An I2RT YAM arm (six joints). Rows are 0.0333 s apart.
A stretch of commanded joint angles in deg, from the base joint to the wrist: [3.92, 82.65, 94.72, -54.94, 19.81, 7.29]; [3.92, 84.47, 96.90, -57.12, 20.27, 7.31]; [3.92, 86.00, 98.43, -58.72, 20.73, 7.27]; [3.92, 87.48, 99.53, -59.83, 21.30, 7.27]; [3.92, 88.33, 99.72, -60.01, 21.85, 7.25]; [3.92, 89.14, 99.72, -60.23, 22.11, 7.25]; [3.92, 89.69, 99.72, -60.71, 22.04, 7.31]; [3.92, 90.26, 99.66, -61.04, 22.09, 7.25]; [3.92, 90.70, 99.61, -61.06, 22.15, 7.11]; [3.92, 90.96, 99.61, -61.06, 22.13, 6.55]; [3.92, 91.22, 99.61, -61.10, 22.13, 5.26]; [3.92, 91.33, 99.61, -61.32, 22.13, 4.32]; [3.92, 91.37, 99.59, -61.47, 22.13, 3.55]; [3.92, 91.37, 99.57, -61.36, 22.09, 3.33]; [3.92, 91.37, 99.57, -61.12, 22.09, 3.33]
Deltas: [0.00, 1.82, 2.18, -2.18, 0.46, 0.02]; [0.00, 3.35, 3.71, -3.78, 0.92, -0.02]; [0.00, 4.83, 4.81, -4.89, 1.49, -0.02]; [0.00, 5.68, 5.00, -5.07, 2.04, -0.04]; [0.00, 6.49, 5.00, -5.29, 2.30, -0.04]; [0.00, 7.04, 5.00, -5.77, 2.23, 0.02]; [0.00, 7.61, 4.94, -6.10, 2.28, -0.04]; [0.00, 8.05, 4.89, -6.12, 2.34, -0.18]; [0.00, 8.31, 4.89, -6.12, 2.32, -0.74]; [0.00, 8.57, 4.89, -6.16, 2.32, -2.03]; [0.00, 8.68, 4.89, -6.38, 2.32, -2.97]; [0.00, 8.72, 4.87, -6.53, 2.32, -3.74]; [0.00, 8.72, 4.85, -6.42, 2.28, -3.96]; [0.00, 8.72, 4.85, -6.18, 2.28, -3.96]
